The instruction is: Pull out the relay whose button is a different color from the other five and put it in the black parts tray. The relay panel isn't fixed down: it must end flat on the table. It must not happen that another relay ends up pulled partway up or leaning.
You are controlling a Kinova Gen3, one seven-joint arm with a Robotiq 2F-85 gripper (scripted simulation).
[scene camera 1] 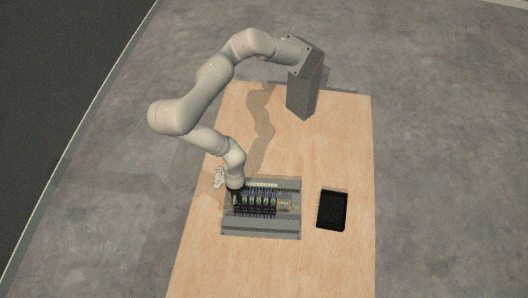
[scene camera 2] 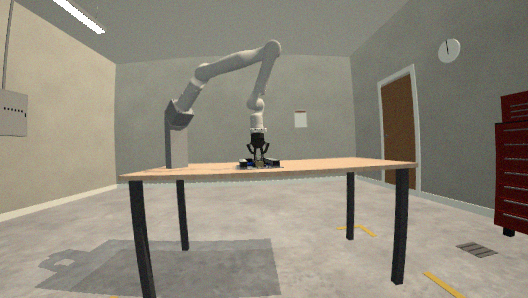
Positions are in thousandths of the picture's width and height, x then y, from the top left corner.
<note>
In view: a grey relay panel (scene camera 1: 539, 639) and a black parts tray (scene camera 1: 630, 706).
</note>
